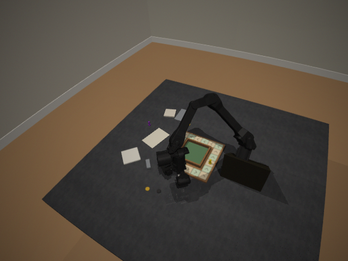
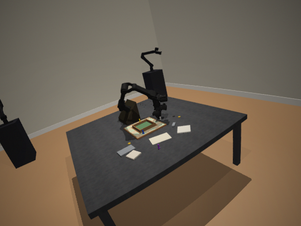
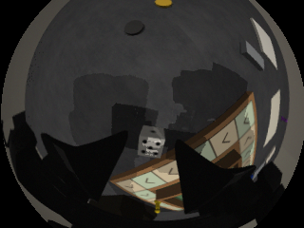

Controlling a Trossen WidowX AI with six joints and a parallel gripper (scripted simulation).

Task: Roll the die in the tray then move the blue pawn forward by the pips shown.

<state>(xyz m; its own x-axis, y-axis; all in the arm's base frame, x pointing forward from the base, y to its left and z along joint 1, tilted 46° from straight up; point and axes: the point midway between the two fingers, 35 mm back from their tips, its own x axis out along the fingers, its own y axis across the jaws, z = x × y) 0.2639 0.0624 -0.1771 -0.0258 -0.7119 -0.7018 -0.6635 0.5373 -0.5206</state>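
Now: gripper tip right at the white die. The rest, counted from my gripper tip: green tray 180 mm to the right, 10 mm below; dark disc 110 mm to the left, 60 mm ahead, 10 mm below; yellow pawn 150 mm to the right, 110 mm behind, 20 mm above.
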